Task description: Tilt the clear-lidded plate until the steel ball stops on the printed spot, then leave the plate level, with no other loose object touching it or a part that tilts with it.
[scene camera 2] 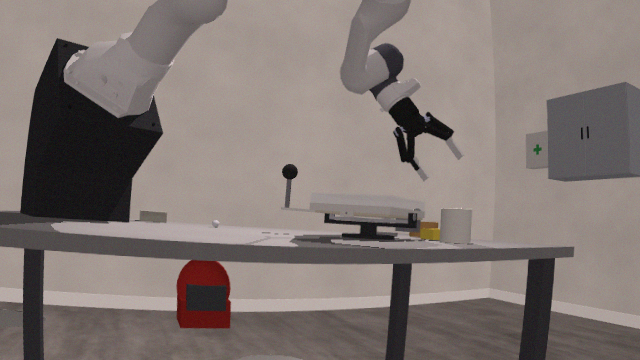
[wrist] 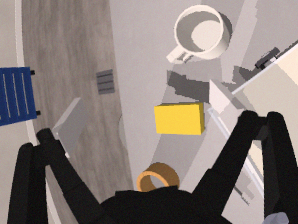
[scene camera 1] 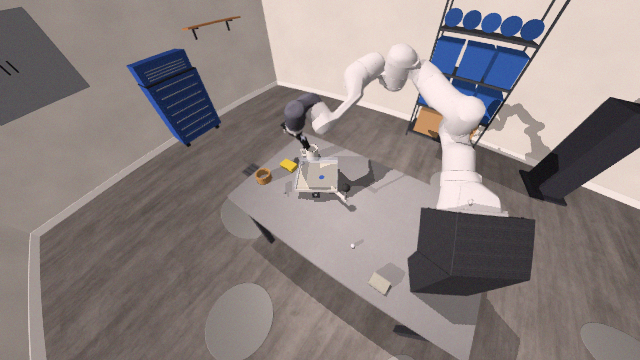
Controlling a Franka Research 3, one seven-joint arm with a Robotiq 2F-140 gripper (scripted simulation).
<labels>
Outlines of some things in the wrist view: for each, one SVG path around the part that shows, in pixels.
The gripper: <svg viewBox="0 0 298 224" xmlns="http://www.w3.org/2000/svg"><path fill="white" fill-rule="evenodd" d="M284 117L275 111L268 112L267 117L258 116L254 111L246 110L247 108L218 79L210 79L209 102L231 135L211 169L207 169L194 191L190 193L178 190L178 185L160 187L148 192L134 190L115 191L115 196L106 199L100 204L67 159L71 156L88 120L82 97L75 98L52 130L44 128L37 132L36 137L40 143L39 145L33 146L29 142L19 148L11 188L7 224L48 224L45 166L50 165L63 192L63 196L78 224L232 224L222 216L222 213L242 170L249 149L251 149L253 140L260 140L262 146L265 219L262 224L298 224L298 165Z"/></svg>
A white mug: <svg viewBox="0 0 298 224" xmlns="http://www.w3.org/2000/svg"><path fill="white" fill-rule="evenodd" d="M214 8L199 4L185 9L179 15L174 28L178 46L167 56L171 63L182 64L191 55L203 59L214 59L226 51L230 40L229 32L222 17Z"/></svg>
A yellow block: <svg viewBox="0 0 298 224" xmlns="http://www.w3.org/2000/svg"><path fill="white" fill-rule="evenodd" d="M203 103L154 106L157 133L201 135L204 132Z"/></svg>
</labels>
